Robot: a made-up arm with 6 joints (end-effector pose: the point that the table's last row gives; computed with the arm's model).
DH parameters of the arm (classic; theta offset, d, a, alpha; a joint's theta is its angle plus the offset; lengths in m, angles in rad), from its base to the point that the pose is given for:
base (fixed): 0.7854 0 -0.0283 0
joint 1: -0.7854 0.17 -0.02 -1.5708
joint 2: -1.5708 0 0.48 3.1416
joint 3: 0 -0.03 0.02 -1.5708
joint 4: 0 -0.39 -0.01 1.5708
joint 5: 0 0.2 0 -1.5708
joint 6: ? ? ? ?
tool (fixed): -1.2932 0.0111 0 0
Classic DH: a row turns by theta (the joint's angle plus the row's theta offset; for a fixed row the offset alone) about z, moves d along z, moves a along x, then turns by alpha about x.
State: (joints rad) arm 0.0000 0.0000 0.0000 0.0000 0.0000 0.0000
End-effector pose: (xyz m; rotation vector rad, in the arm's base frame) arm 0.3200 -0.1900 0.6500 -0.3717 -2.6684 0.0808
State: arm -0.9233 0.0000 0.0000 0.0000 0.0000 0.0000
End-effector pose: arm 0.0495 -0.3937 0.6500 -1.5295 -2.2355 -0.2011
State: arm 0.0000 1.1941 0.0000 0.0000 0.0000 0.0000
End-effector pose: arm 0.5388 -0.1900 0.0118 -0.2090 -1.4866 0.2201
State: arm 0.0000 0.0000 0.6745 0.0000 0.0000 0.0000
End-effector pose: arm 0.2411 -0.1900 0.8748 0.4013 2.8917 0.0497
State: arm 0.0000 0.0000 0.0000 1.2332 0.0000 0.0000
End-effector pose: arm 0.3200 -0.0751 0.8521 -0.7015 -2.2747 1.7181
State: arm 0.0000 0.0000 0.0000 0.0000 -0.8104 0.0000
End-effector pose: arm 0.3221 -0.1900 0.6749 -0.2615 -1.8670 0.1864
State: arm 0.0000 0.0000 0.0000 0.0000 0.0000 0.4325
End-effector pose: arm 0.3200 -0.1942 0.6509 -0.5034 -2.6364 0.6635
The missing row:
joint 6: 1.5674 0.0252 0 -1.1206
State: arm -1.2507 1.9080 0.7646 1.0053 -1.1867 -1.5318
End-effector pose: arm 0.1660 -0.7618 -0.2545 -1.6732 0.1863 -0.7931
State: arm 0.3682 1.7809 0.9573 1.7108 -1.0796 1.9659
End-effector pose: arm 0.7657 0.3659 -0.0556 0.6093 1.5440 2.6499
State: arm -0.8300 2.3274 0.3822 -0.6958 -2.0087 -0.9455
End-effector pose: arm -0.0471 -0.1828 -0.4973 0.1087 1.7227 -0.9038
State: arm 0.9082 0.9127 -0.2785 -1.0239 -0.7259 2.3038
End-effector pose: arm 0.2722 0.2071 0.0627 1.8574 -0.9532 1.7132
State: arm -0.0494 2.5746 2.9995 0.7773 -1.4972 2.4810
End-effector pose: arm 0.4987 -0.1483 0.0915 0.4125 0.0560 2.4001
